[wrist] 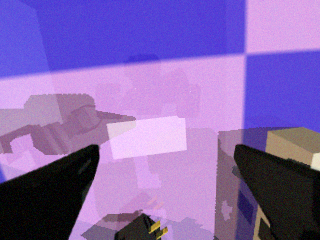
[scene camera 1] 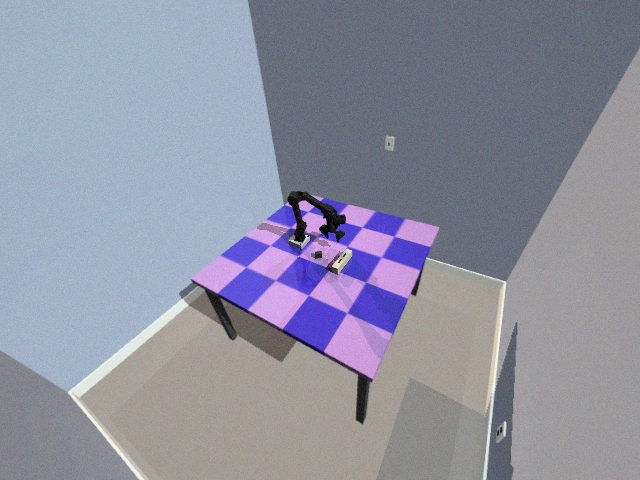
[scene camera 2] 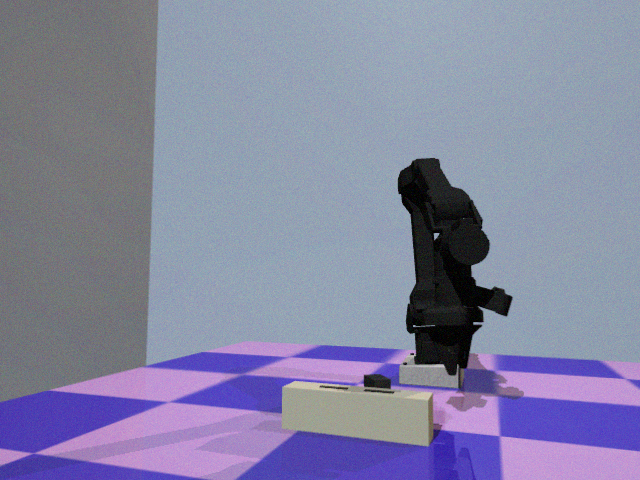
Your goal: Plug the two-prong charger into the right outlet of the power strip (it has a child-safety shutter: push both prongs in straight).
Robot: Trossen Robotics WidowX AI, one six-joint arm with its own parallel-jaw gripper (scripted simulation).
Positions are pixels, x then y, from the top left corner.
Labels:
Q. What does my gripper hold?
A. Nothing.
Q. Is my gripper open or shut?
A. Open.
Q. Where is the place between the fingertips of my gripper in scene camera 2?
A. At 458,371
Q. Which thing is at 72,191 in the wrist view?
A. My gripper.

